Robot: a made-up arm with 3 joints. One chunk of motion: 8 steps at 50 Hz.
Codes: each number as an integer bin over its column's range. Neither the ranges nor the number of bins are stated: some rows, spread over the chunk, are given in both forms.
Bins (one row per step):
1: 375 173 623
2: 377 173 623
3: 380 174 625
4: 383 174 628
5: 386 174 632
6: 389 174 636
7: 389 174 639
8: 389 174 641
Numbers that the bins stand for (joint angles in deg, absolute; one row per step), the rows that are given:
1: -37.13 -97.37 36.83
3: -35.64 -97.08 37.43
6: -32.96 -97.08 40.71
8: -32.96 -97.08 42.20
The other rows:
2: -36.53 -97.37 36.83
4: -34.74 -97.08 38.32
5: -33.85 -97.08 39.52
7: -32.96 -97.08 41.60

